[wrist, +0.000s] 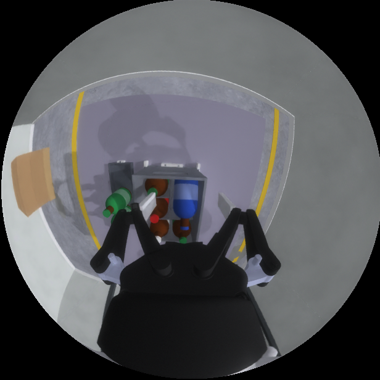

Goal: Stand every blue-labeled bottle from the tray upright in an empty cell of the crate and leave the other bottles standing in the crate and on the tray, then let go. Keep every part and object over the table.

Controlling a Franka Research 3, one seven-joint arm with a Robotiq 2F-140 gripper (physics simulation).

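Note:
The grey crate stands below my gripper. A blue-labeled bottle shows at full length along its right column, neck toward the gripper's base; I cannot tell whether it lies or leans. Its blue cap overlaps a brown bottle with a green cap. Brown bottles stand in the left column. A green bottle stands on the dark tray; another is mostly hidden behind the left finger. My gripper is open and empty, its fingertips either side of the blue-labeled bottle in the view.
The tray touches or nearly touches the crate's left side. A brown cardboard-coloured box is at the far left, beyond the yellow line. Another yellow line runs near the right table edge. The gripper's body hides the near part of the table.

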